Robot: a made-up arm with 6 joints.
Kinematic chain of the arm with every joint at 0, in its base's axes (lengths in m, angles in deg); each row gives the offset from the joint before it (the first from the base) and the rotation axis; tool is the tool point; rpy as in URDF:
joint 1: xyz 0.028 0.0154 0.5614 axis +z
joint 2: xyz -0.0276 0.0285 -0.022 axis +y
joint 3: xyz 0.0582 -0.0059 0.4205 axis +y
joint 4: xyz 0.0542 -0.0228 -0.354 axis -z
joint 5: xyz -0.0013 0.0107 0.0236 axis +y
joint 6: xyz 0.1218 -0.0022 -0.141 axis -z
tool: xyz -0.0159 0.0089 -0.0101 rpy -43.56 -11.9 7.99
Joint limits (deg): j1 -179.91..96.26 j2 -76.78..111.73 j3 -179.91..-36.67 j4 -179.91..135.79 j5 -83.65..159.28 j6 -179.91..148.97
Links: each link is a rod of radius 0.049 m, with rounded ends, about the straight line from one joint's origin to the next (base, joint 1, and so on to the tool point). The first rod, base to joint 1, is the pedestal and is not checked.
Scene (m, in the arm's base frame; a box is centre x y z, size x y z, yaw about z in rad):
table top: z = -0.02
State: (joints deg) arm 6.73 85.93 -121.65 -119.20 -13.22 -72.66
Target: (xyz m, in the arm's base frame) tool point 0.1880 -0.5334 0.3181
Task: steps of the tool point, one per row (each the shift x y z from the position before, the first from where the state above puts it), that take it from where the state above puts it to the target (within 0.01 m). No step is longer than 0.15 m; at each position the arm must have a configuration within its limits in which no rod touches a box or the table.
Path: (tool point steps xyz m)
1: 0.0203 -0.1462 0.0260
2: -0.0145 -0.1456 0.0261
3: -0.0479 -0.1366 0.0260
4: -0.0780 -0.1196 0.0258
5: -0.1025 -0.0962 0.0257
6: -0.1203 -0.0674 0.0254
7: -0.1303 -0.0358 0.0253

